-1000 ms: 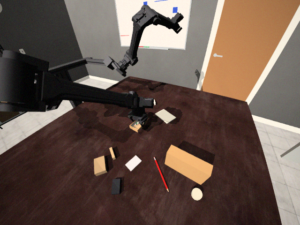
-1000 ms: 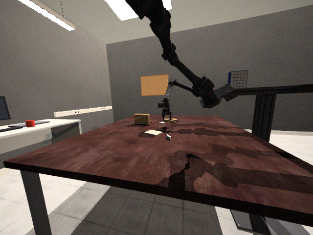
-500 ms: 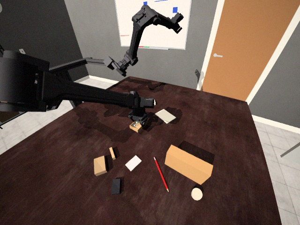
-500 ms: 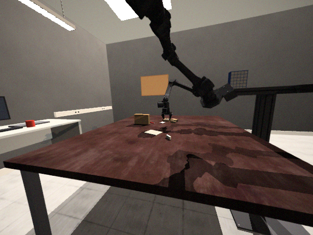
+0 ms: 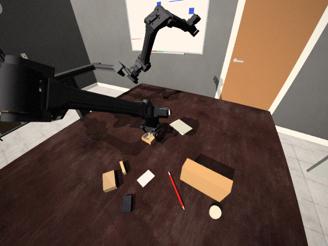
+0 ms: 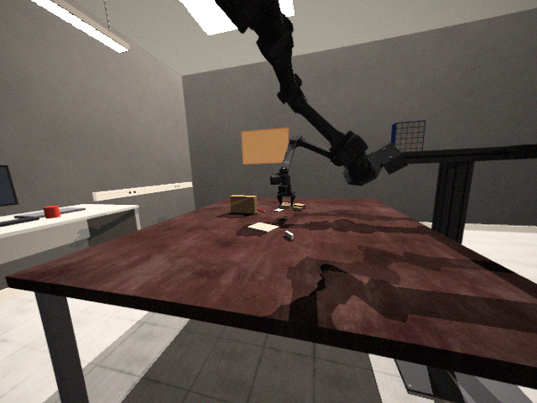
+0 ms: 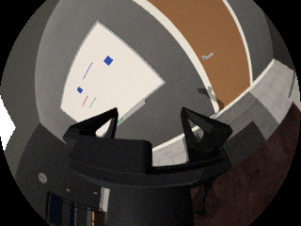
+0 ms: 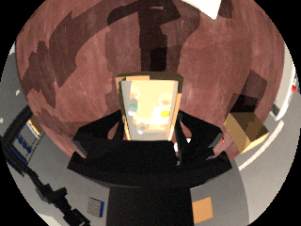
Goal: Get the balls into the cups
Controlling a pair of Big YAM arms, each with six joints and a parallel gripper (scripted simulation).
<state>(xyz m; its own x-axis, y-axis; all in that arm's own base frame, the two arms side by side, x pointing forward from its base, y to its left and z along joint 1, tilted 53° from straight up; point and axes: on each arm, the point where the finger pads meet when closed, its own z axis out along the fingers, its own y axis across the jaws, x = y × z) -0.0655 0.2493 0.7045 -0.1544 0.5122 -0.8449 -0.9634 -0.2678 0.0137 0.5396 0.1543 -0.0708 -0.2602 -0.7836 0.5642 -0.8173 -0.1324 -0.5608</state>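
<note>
Right now my right hand is 1 cm above the wooden puzzle. From my right hand the other things lie so: pale flat card: 25 cm to the left, 8 cm below, 7 cm ahead; then red pencil: 27 cm ahead, 16 cm to the right, 8 cm below; then dark block: 34 cm to the right, 13 cm ahead, 7 cm below.
</note>
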